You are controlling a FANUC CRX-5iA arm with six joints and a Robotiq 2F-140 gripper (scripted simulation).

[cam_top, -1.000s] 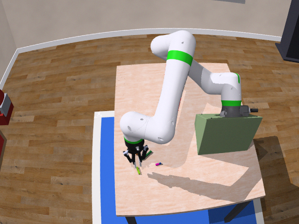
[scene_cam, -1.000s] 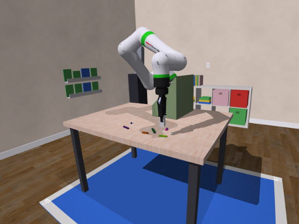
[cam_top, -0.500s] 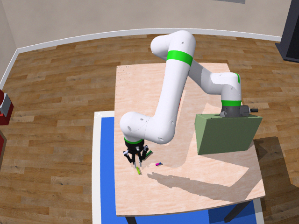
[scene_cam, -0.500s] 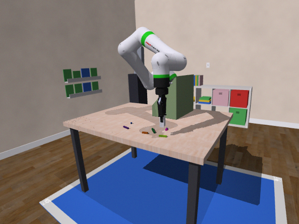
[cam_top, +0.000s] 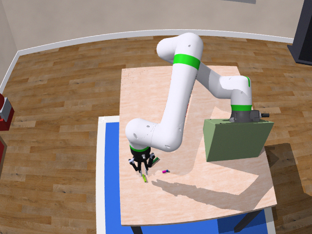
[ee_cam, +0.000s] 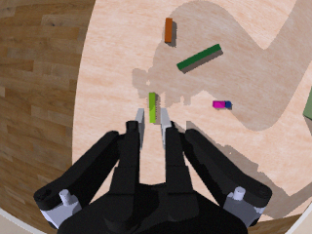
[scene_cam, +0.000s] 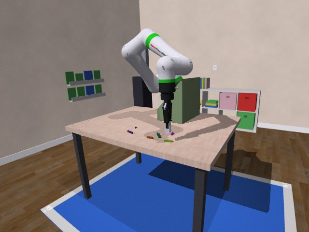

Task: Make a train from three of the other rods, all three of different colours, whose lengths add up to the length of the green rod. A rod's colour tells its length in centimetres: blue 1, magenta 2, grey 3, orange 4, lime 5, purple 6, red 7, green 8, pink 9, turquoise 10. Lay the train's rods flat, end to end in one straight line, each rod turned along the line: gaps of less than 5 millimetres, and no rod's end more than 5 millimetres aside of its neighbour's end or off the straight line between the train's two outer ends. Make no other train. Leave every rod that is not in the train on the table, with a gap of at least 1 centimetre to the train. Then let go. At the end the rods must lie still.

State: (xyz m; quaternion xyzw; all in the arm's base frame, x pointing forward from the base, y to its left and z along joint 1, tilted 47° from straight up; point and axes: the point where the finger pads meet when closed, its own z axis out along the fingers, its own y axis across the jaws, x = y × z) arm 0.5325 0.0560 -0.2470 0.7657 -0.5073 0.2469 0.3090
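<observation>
The lime rod is 9 cm below my hand. From my hand the other things lie so: magenta rod: 11 cm behind, 5 cm to the right, 9 cm below; then orange rod: 2 cm ahead, 13 cm to the right, 9 cm below; then green rod: 4 cm behind, 11 cm to the right, 9 cm below.
</observation>
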